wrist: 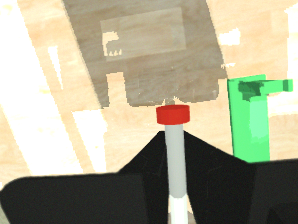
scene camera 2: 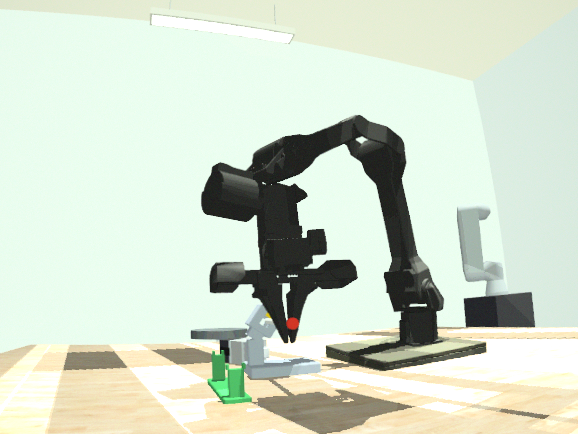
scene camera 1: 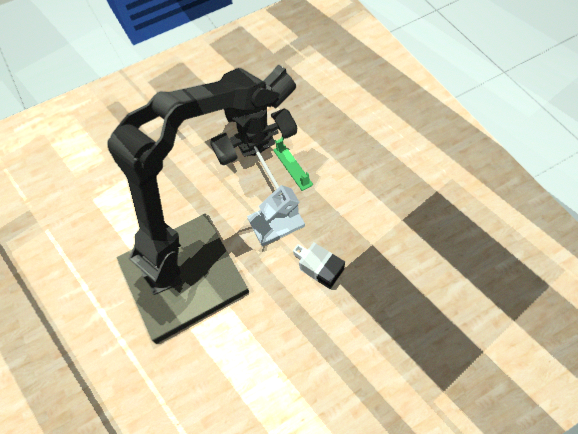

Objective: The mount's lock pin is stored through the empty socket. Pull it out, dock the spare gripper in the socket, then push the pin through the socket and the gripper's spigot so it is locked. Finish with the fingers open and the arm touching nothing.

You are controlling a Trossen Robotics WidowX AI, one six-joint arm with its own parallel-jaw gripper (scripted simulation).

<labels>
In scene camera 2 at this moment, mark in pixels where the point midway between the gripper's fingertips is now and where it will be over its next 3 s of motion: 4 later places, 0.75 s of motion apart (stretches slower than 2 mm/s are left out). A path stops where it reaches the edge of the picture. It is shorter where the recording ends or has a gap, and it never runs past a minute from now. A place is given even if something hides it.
My gripper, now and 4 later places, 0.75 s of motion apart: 289,343; 293,339; 292,324; 255,322; 242,338
</labels>
